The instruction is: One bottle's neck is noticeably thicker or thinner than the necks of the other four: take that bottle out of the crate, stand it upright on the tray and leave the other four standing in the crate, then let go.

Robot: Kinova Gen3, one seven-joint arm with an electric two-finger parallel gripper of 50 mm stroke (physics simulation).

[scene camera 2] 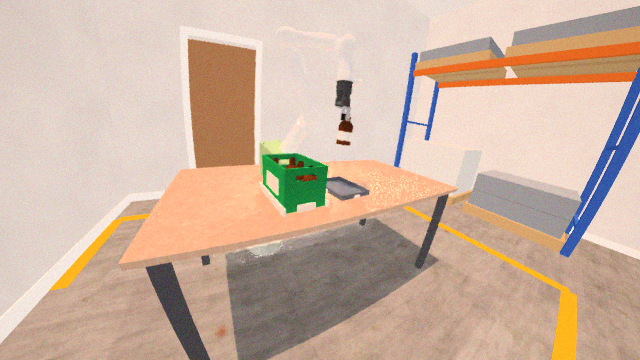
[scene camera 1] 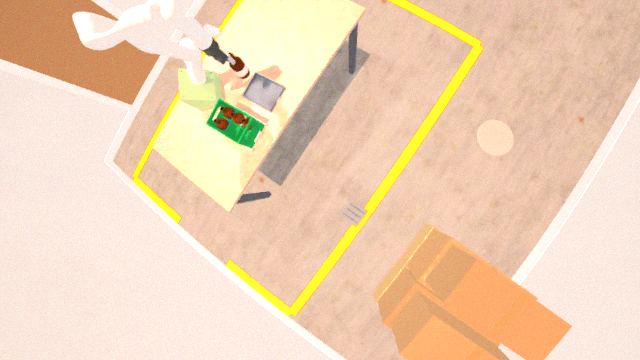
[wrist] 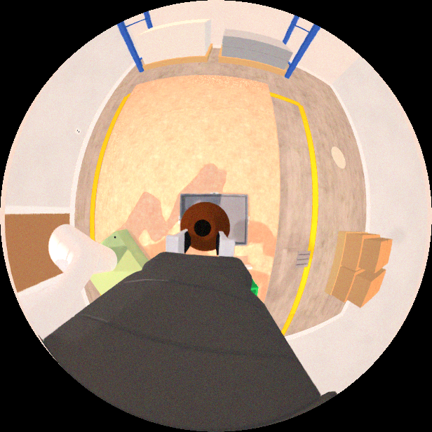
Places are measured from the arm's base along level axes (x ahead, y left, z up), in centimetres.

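Pixels of known places: gripper, fingertip midpoint: (scene camera 2: 344, 120) (scene camera 1: 231, 61); arm's base at its link origin: (scene camera 2: 286, 151) (scene camera 1: 198, 78).
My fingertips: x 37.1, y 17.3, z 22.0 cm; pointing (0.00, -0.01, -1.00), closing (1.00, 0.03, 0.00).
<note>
Ahead of a thing's pixels: the offset from my fingertips to its top centre. "spot": to the spot under its first point. Level surfaces: height alone.
My gripper (scene camera 1: 231, 58) (scene camera 2: 345, 116) (wrist: 203, 238) is shut on the neck of a brown bottle @(dx +0.0, dy +1.2, dz +3.6 cm) (scene camera 1: 240, 68) (scene camera 2: 344, 131) (wrist: 205, 212) with a white label. The bottle hangs roughly upright, well above the table. In the wrist view it covers the left part of the grey tray @(spot: dx +4.4, dy -0.1, dz -35.3 cm) (scene camera 1: 265, 95) (scene camera 2: 348, 188) (wrist: 237, 207); its exact place over the tray is hard to tell. The green crate @(dx +3.8, dy -27.8, dz -18.3 cm) (scene camera 1: 254, 141) (scene camera 2: 304, 195) (wrist: 255, 289) stands beside the tray, with several brown bottles @(dx -5.8, dy -24.3, dz -19.5 cm) (scene camera 1: 227, 112) (scene camera 2: 293, 162) inside; their lower parts are hidden. Only a corner of the crate shows in the wrist view.
The pale green arm base (scene camera 1: 200, 95) (scene camera 2: 270, 146) (wrist: 122, 250) stands behind the crate at the back of the table @(dz -35.8 cm) (scene camera 1: 200, 165) (scene camera 2: 210, 210) (wrist: 200, 130). Cardboard boxes (scene camera 1: 475, 300) (wrist: 357, 265) stand on the floor. A blue and orange rack (scene camera 2: 407, 110) stands beyond the table.
</note>
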